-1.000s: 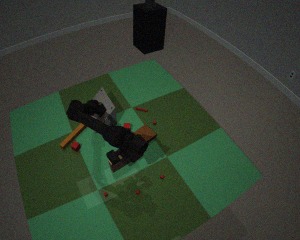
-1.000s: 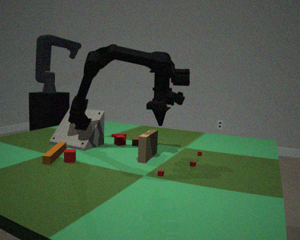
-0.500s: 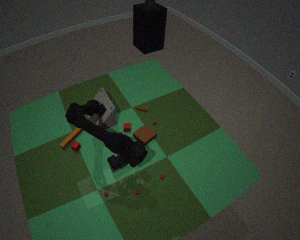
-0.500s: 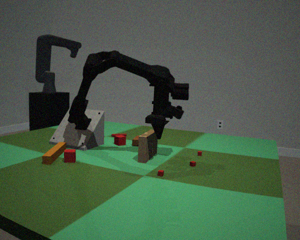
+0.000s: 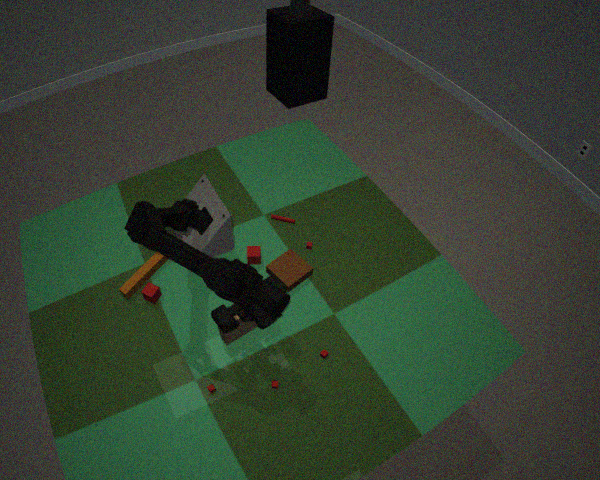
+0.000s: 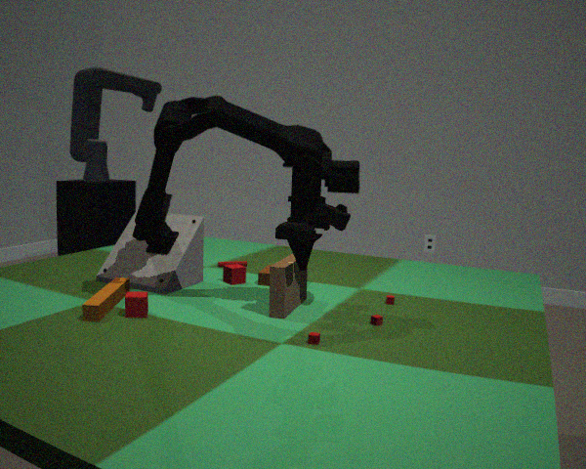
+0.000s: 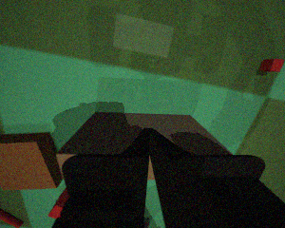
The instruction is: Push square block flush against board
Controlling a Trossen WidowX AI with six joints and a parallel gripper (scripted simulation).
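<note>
My gripper tip is now 30 mm past the board and 30 mm above it. The rest, counted from my gripper tip: square block (190 mm to the left, 120 mm behind, 70 mm below); red stick (320 mm behind, 290 mm to the left, 70 mm below); orange bar (340 mm behind, 190 mm to the right, 70 mm below).
</note>
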